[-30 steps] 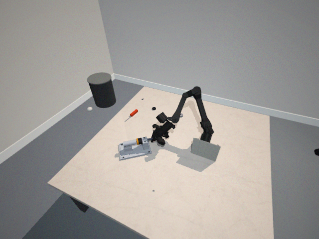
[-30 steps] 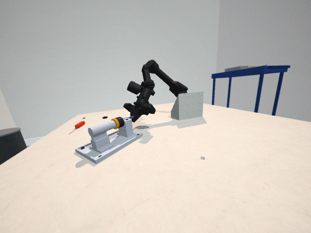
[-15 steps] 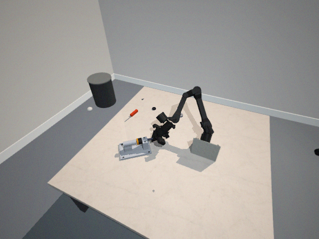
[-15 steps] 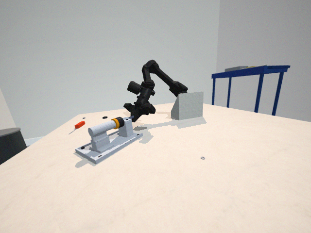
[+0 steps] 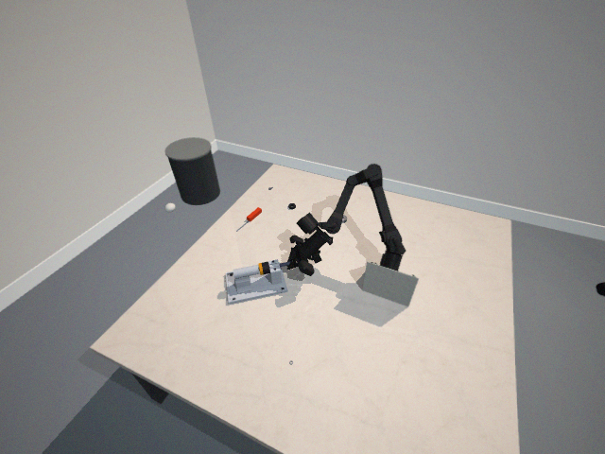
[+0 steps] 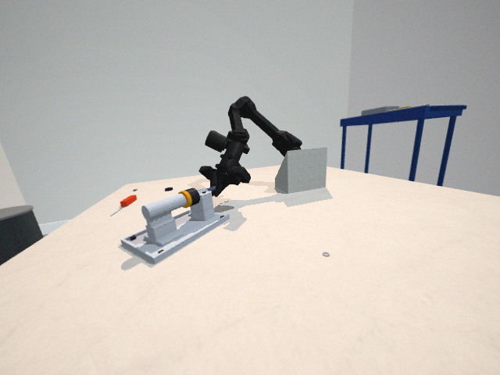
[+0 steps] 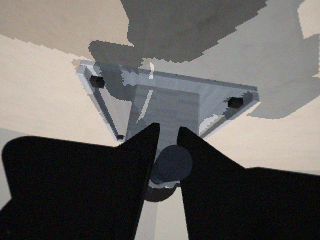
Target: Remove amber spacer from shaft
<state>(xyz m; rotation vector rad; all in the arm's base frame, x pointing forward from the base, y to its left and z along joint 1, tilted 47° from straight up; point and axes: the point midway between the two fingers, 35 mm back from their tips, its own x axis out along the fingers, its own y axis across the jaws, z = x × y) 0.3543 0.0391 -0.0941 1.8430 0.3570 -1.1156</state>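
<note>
Right now the thin dark shaft is 3 cm to the left of my gripper tip, 3 cm ahead of it and 2 cm above it. Round my gripper tip: black spacer: 7 cm ahead, 6 cm to the left, 2 cm above; then red-handled screwdriver: 34 cm ahead, 23 cm to the right, 5 cm below; then amber spacer: 8 cm ahead, 7 cm to the left, 2 cm above.
</note>
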